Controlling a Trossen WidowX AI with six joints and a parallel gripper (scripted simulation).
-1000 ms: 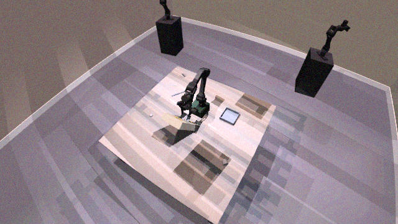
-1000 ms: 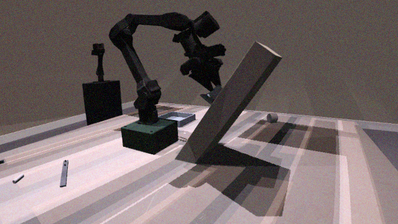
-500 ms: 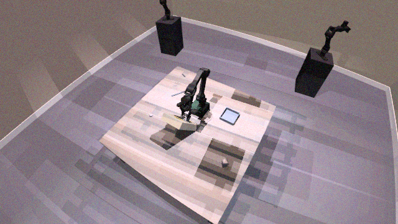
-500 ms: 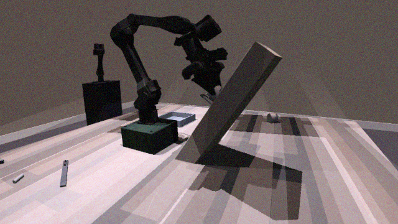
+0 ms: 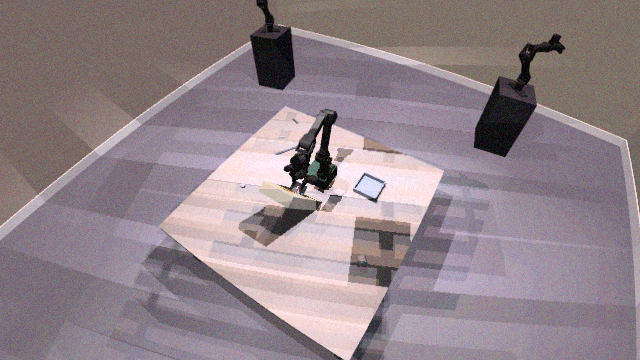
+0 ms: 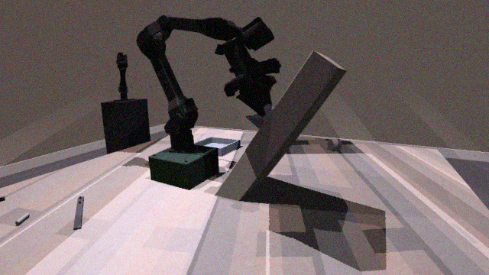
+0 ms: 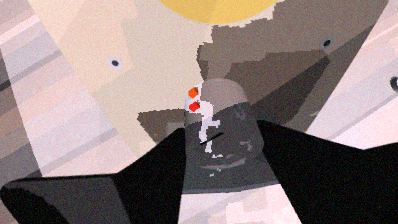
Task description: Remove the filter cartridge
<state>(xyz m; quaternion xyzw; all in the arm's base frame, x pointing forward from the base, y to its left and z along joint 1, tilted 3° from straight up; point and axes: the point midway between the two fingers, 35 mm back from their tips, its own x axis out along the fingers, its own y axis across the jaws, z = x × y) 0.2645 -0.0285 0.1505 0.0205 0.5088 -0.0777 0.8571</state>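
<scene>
The service panel is 4 cm ahead of my gripper tip, 2 cm below it and 1 cm to the right of it. Round my gripper tip: filter cartridge right at my gripper tip; then small white rod 48 cm behind, 39 cm to the right, 19 cm below; then blue-grey tray 32 cm to the left, 30 cm behind, 19 cm below.
</scene>
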